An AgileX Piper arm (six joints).
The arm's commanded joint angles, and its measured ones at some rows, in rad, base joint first. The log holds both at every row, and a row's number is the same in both.
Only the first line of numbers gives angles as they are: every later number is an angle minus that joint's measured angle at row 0.
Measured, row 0: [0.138 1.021 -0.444 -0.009 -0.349 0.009]
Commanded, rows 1 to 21: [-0.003 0.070 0.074 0.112 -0.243 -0.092]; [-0.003 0.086 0.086 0.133 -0.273 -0.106]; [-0.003 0.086 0.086 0.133 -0.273 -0.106]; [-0.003 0.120 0.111 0.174 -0.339 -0.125]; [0.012 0.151 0.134 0.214 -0.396 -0.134]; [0.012 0.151 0.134 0.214 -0.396 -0.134]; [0.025 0.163 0.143 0.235 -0.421 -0.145]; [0.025 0.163 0.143 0.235 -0.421 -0.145]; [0.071 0.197 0.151 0.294 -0.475 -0.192]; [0.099 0.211 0.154 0.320 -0.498 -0.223]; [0.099 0.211 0.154 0.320 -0.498 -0.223]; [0.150 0.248 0.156 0.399 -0.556 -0.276]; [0.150 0.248 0.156 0.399 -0.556 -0.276]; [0.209 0.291 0.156 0.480 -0.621 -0.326]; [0.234 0.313 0.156 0.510 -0.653 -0.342]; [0.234 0.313 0.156 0.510 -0.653 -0.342]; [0.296 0.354 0.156 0.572 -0.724 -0.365]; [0.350 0.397 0.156 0.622 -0.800 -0.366]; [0.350 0.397 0.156 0.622 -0.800 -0.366]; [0.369 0.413 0.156 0.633 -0.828 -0.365]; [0.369 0.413 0.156 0.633 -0.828 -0.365]
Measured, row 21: [0.314 0.374 0.153 0.570 -0.721 -0.342]
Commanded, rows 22 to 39: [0.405 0.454 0.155 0.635 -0.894 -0.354]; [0.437 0.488 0.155 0.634 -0.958 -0.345]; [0.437 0.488 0.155 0.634 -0.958 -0.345]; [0.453 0.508 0.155 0.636 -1.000 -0.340]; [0.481 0.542 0.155 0.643 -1.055 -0.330]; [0.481 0.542 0.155 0.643 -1.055 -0.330]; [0.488 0.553 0.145 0.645 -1.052 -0.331]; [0.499 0.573 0.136 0.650 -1.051 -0.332]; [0.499 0.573 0.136 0.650 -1.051 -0.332]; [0.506 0.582 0.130 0.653 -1.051 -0.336]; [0.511 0.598 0.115 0.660 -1.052 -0.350]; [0.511 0.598 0.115 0.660 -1.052 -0.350]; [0.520 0.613 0.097 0.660 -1.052 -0.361]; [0.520 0.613 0.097 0.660 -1.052 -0.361]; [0.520 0.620 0.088 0.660 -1.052 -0.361]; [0.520 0.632 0.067 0.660 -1.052 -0.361]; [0.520 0.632 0.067 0.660 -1.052 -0.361]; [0.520 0.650 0.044 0.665 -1.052 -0.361]
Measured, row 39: [0.513 0.635 0.077 0.663 -0.852 -0.348]
